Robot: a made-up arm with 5 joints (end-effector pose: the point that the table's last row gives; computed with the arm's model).
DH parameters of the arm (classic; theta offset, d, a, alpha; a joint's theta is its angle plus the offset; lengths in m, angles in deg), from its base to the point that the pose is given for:
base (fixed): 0 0.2 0 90
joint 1: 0 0.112 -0.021 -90
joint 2: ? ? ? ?
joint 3: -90 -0.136 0.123 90
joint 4: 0 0.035 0.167 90
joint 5: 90 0.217 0.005 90
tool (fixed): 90 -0.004 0 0
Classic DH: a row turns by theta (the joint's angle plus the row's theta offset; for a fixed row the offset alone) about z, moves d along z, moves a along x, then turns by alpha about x.
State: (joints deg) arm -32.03 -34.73 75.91 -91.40 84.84
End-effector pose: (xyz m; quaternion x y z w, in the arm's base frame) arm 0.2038 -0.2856 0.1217 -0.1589 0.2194 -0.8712 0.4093
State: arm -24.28 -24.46 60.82 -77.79 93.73
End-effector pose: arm 0.2896 -0.2246 0.1079 0.0802 0.2126 -0.7912 0.5677
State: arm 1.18 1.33 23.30 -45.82 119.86
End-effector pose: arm 0.3793 -0.0028 0.3298 0.6897 0.1246 -0.3551 0.6186
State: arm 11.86 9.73 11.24 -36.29 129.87
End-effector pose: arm 0.3248 0.0466 0.4381 0.8272 0.1192 -0.1669 0.5232
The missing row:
joint 2: 90 0.035 0.094 -90
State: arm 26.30 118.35 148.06 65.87 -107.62
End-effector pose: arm -0.1869 -0.2112 -0.2021 -0.1746 0.7121 0.3144 0.6030
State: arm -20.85 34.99 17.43 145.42 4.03
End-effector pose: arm -0.1163 -0.1159 0.4090 0.2916 -0.8489 0.2090 0.3881
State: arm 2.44 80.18 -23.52 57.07 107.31
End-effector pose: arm 0.0716 -0.0123 0.5878 0.8298 0.2408 0.4972 0.0793
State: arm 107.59 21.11 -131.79 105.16 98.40
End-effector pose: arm 0.1895 -0.2351 0.2005 -0.6209 0.2115 -0.3886 0.6471
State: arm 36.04 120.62 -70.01 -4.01 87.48
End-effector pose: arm -0.1062 0.2875 0.2436 0.3815 0.7947 0.2995 0.3650
